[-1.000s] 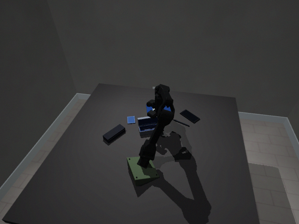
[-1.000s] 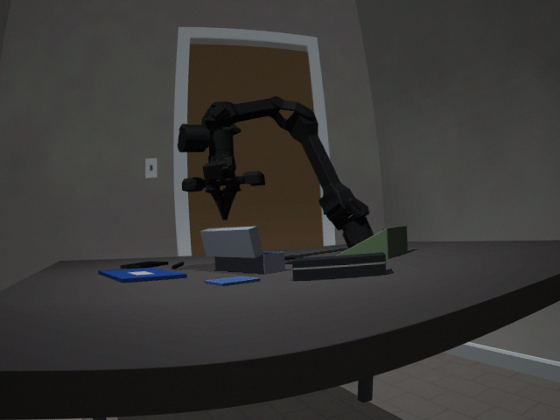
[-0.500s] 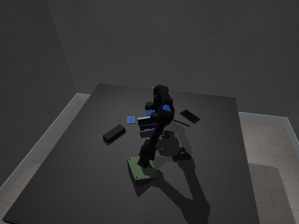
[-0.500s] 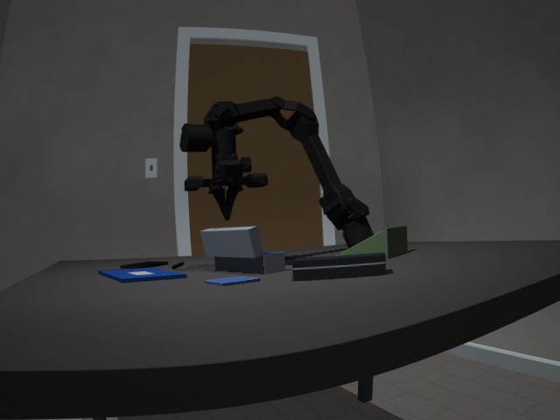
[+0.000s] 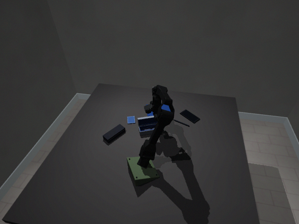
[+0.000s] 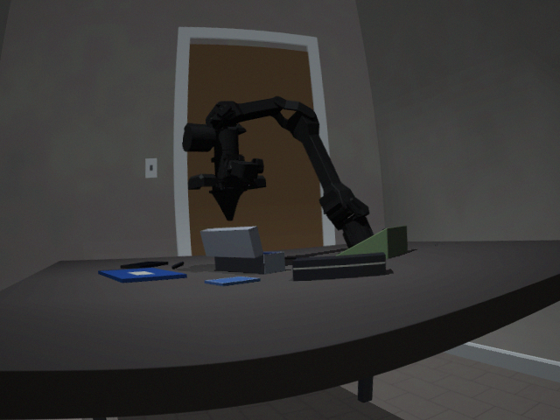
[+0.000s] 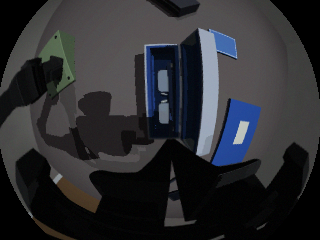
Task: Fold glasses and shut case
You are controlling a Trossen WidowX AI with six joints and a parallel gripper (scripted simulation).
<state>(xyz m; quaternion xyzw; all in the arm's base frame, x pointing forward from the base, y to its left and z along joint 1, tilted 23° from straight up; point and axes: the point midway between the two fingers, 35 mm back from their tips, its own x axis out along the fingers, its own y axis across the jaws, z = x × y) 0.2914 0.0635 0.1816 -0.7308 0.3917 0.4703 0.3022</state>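
Right now the glasses case is 5 cm to the left of my hand and 10 cm below it. From my hand the other things lie so: grey lid 2 cm ahead, 6 cm to the left, 8 cm below; then pen 13 cm ahead, 13 cm to the right, 14 cm below; then glasses 1 cm behind, 4 cm to the left, 12 cm below.
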